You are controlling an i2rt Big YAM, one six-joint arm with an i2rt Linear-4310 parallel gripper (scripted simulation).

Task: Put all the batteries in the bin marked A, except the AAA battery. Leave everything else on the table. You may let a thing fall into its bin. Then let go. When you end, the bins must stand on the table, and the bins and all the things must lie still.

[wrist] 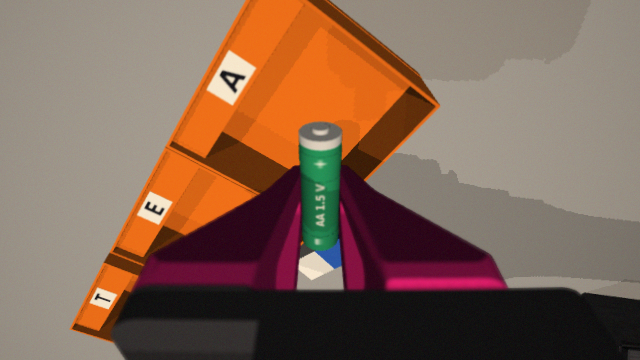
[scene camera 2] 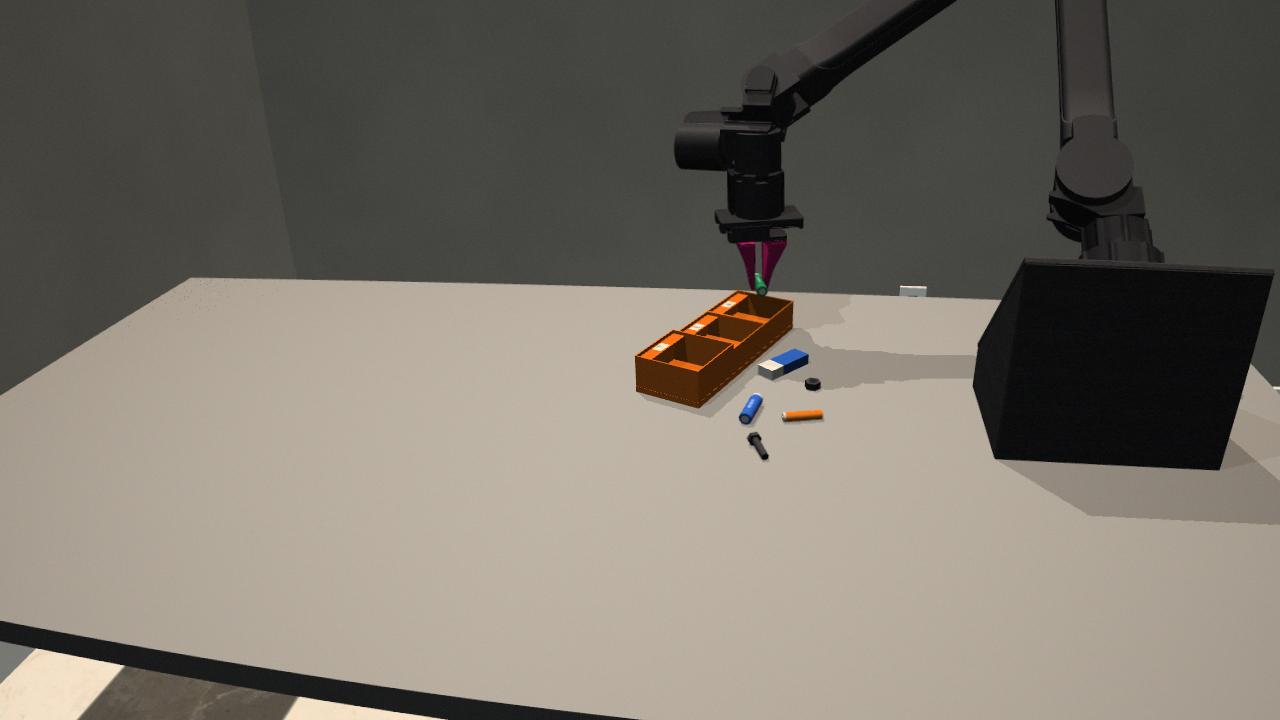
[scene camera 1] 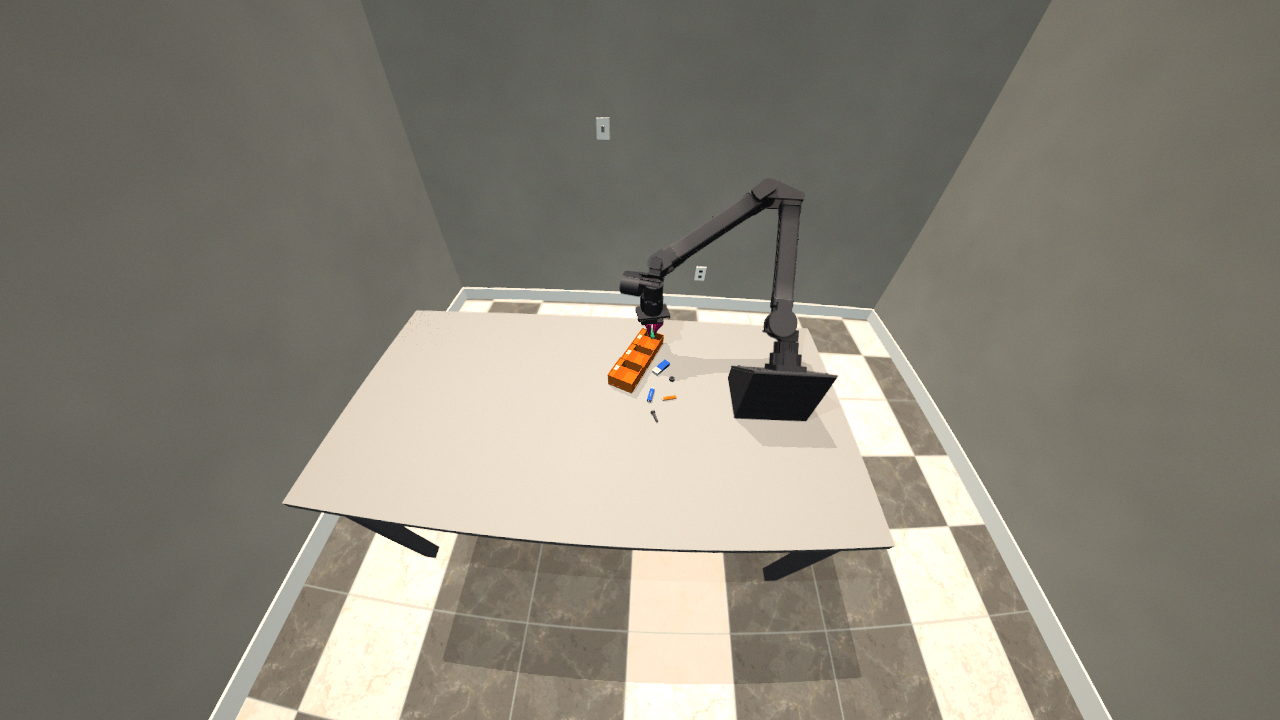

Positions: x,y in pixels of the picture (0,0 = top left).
Labels:
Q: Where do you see an orange three-part bin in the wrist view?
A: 272,74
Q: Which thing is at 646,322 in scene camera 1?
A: The gripper.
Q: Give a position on an orange three-part bin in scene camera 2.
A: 689,369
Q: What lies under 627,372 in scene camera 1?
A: An orange three-part bin.

